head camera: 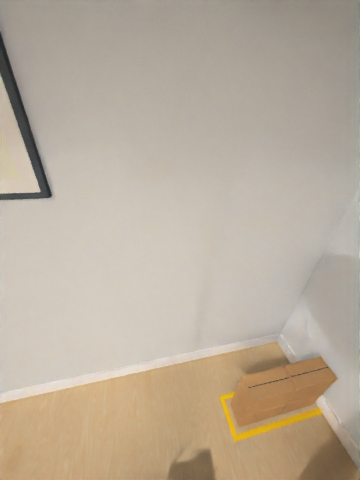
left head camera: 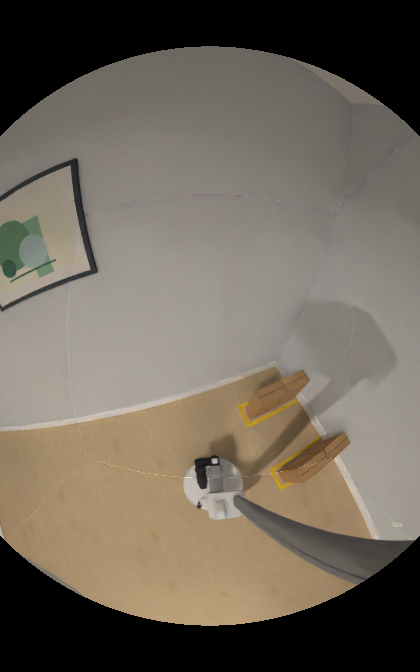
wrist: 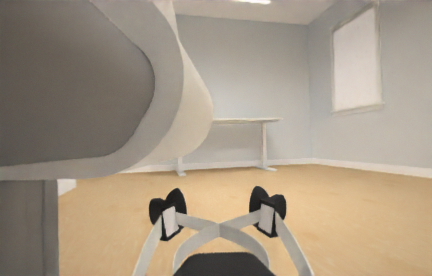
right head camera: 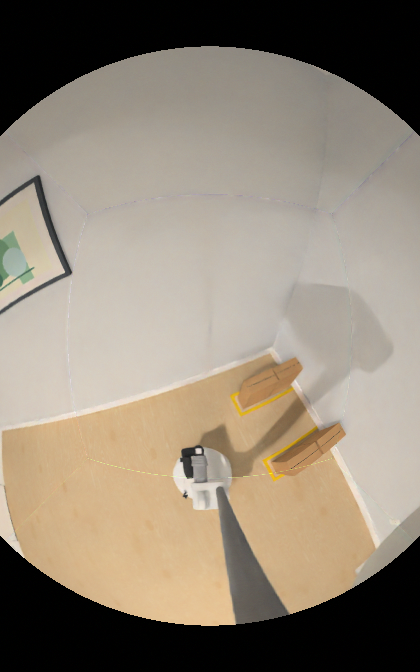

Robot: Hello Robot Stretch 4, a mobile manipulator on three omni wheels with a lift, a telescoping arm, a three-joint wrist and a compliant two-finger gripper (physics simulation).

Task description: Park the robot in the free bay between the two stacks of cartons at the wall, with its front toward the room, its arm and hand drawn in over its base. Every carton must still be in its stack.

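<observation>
The far carton stack (head camera: 285,392) (left head camera: 277,395) (right head camera: 270,382) stands upright by the right-hand wall near the corner, with yellow tape (head camera: 280,426) (left head camera: 272,414) (right head camera: 266,403) around it. The near carton stack (left head camera: 317,460) (right head camera: 310,450) stands upright at the same wall, with yellow tape along its bay side. The free bay (left head camera: 287,435) (right head camera: 280,424) lies between them, crossed by a shadow. The robot's round white base (left head camera: 233,470) (right head camera: 220,462) is out in front of the bay, left of it in both side head views. My gripper (wrist: 217,203) is open and empty; dark wrist parts show over the base.
A long wall (head camera: 150,250) with a framed picture (head camera: 27,135) (left head camera: 82,215) (right head camera: 52,225) meets the right-hand wall at the corner. The robot's grey mast (left head camera: 310,540) (right head camera: 245,565) hides some floor. The wrist view shows a white table (wrist: 264,145) and a window (wrist: 356,60) across the room.
</observation>
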